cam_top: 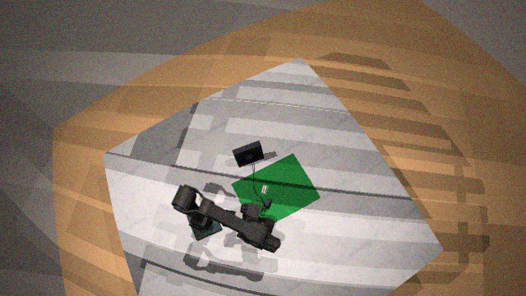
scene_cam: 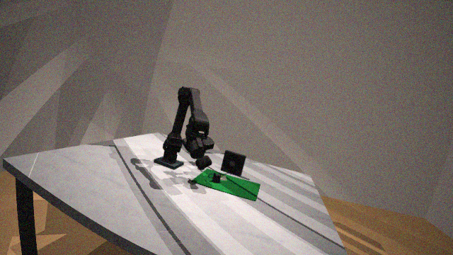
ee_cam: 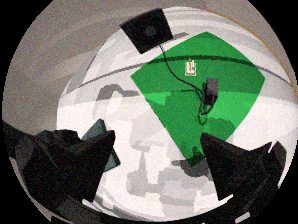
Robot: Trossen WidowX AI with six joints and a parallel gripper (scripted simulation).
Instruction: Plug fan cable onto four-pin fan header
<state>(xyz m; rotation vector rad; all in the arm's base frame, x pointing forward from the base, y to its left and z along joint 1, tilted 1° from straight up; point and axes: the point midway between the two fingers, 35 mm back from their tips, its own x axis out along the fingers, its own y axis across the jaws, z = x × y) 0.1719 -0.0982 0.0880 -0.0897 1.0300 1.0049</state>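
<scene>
My gripper tip is 10 cm short of the dark plug, 1 cm to the right of it and 6 cm above it. Also, from my gripper tip: black fan (14 cm ahead, 23 cm to the left, 2 cm below); then green board (16 cm ahead, 5 cm to the left, 9 cm below).
</scene>
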